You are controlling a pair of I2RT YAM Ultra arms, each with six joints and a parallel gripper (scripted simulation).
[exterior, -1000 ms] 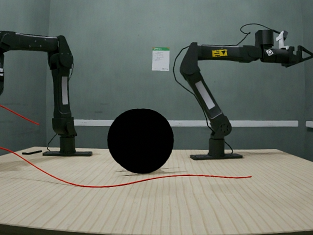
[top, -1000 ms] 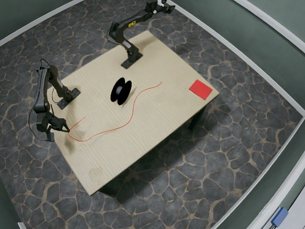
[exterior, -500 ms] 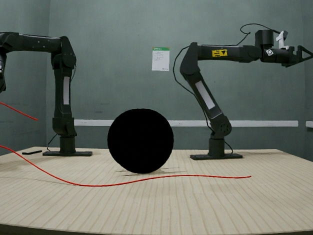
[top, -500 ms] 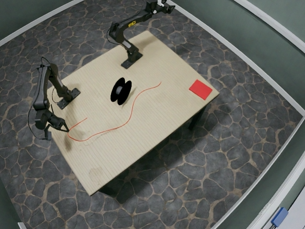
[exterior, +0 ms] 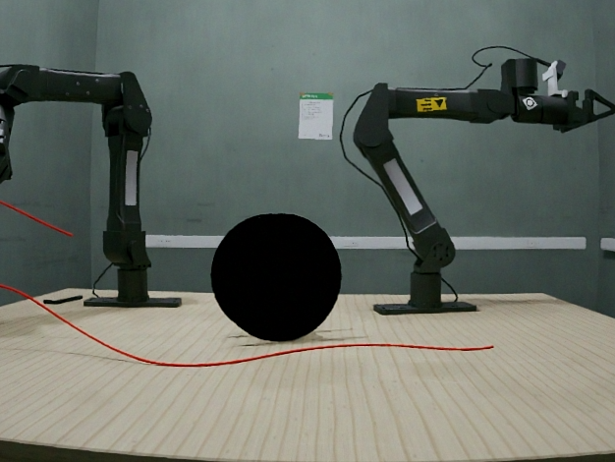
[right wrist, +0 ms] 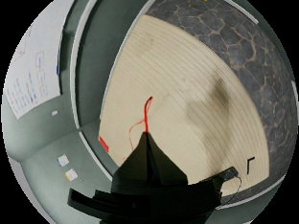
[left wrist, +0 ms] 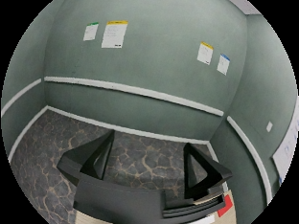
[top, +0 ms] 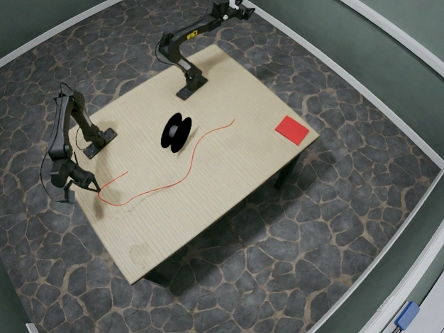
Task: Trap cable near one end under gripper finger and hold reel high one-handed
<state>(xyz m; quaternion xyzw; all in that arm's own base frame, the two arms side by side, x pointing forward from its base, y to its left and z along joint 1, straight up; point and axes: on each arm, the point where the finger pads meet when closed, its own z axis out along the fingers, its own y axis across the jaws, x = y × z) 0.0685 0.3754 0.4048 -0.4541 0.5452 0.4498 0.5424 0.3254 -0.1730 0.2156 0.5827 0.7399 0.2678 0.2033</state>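
Now: left hand 27 cm short of the black reel, 64 cm to the left of it and 31 cm above it. The rest, counted from my left hand: flat red square 56 cm ahead, 13 cm to the right, 40 cm below; then small black hex key 3 cm ahead, 115 cm to the right, 40 cm below.
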